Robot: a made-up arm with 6 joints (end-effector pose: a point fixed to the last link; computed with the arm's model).
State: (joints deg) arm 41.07 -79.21 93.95 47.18 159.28 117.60
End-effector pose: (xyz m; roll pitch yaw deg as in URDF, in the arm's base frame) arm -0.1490 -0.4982 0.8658 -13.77 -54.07 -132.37
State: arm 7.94 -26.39 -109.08 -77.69 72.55 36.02
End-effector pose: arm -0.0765 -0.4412 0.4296 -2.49 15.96 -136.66
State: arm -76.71 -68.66 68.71 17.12 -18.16 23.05
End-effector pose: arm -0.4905 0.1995 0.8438 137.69 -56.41 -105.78
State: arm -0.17 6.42 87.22 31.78 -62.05 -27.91
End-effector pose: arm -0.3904 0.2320 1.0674 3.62 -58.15 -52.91
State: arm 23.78 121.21 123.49 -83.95 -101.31 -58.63
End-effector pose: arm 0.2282 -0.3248 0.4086 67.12 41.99 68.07
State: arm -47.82 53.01 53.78 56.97 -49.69 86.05
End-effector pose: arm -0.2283 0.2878 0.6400 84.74 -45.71 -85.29
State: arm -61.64 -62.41 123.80 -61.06 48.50 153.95
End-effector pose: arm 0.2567 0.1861 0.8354 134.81 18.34 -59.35
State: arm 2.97 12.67 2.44 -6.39 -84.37 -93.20
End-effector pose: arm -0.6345 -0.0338 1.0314 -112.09 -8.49 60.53
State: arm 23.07 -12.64 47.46 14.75 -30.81 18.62
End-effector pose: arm -0.4076 -0.1443 1.0831 84.95 -23.72 -29.50
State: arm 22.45 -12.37 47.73 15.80 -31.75 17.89
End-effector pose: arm -0.4066 -0.1434 1.0850 83.65 -23.68 -30.01
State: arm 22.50 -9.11 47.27 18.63 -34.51 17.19
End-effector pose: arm -0.4020 -0.1430 1.0896 80.01 -23.22 -29.10
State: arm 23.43 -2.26 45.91 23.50 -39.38 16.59
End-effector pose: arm -0.3914 -0.1411 1.0985 73.36 -22.20 -26.55
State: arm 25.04 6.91 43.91 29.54 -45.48 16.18
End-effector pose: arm -0.3742 -0.1343 1.1118 64.51 -20.70 -23.11
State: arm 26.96 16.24 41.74 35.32 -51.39 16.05
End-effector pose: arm -0.3541 -0.1217 1.1260 55.41 -19.11 -19.83
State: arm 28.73 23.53 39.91 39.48 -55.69 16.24
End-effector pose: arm -0.3376 -0.1078 1.1365 48.46 -17.87 -17.36
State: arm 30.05 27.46 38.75 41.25 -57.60 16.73
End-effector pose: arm -0.3294 -0.1000 1.1411 45.33 -17.17 -15.83
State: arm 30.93 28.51 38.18 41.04 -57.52 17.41
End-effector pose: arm -0.3285 -0.1002 1.1409 45.53 -16.90 -14.93
